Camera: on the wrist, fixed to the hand. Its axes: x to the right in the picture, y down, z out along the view.
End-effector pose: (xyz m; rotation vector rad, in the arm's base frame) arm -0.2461 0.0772 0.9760 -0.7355 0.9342 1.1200
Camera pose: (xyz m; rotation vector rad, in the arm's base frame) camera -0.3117 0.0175 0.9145 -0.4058 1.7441 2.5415
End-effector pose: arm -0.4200 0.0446 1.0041 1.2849 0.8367 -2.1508
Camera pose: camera -0.3406 0.0774 0.9389 1.4099 0.1097 -0.5614
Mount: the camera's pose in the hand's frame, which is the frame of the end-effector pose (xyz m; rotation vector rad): 0.0207 0.0478 -0.0945 -0.3221 0.3885 1.5194
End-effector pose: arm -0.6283 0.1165 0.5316 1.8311 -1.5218 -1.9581
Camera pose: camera -0.5866 0.0232 0.5664 0.4215 -1.4946 -0.8949
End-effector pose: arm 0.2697 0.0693 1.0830 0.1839 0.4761 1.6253
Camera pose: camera 0.1865 0.0691 1.0143 0.0617 -0.3101 -3.0146
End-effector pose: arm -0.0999 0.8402 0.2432 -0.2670 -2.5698 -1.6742
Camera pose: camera -0.1156 0.7751 0.3278 -1.2884 -1.0478 -1.1786
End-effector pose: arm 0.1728 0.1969 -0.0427 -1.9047 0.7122 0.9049
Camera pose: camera 0.1770 0.0893 -0.0495 1.3775 -2.2065 -1.3670
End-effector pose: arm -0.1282 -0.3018 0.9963 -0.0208 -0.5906 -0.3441
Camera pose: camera -0.0454 -0.2742 0.9328 -0.6622 -0.0133 1.0234
